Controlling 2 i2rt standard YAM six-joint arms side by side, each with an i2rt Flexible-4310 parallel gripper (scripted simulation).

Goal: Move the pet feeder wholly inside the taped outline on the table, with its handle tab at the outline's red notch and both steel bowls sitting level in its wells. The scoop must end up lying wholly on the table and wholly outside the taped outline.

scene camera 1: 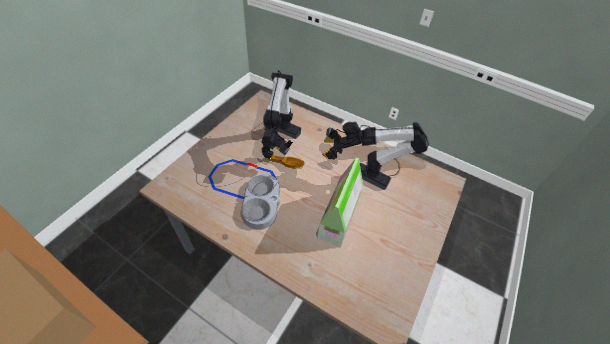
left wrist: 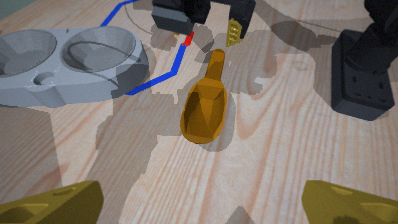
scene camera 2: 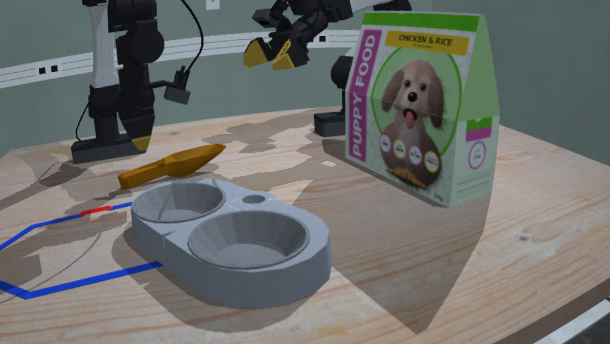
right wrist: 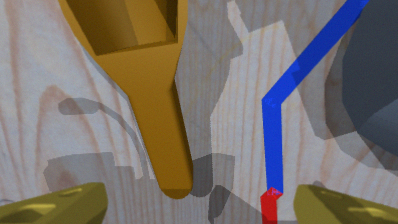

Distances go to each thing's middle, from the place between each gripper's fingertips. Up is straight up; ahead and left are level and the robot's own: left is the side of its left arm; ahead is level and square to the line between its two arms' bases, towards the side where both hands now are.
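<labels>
My right hand (scene camera 2: 143,144) is 8 cm above the grey pet feeder (scene camera 2: 282,284), 24 cm short of it and 13 cm to the right of it. There's also a puppy food bag (scene camera 2: 421,104), and that bag is 5 cm above my right hand, 8 cm ahead of it and 50 cm to the left of it; going by their middles, it's the farthest from my right hand of the things named here. The orange scoop (scene camera 2: 183,163) is 7 cm below my right hand, 5 cm behind it and 7 cm to the left of it.
For my left hand (scene camera 2: 258,66), you'd find the feeder 18 cm below it, 37 cm ahead of it and 12 cm to the right of it. The bag is 5 cm below my left hand, 20 cm ahead and 25 cm to the left, while the scoop is 17 cm below that hand, 8 cm ahead and 18 cm to the right. By its middle, the scoop is nearer to my right hand than to my left hand.
</labels>
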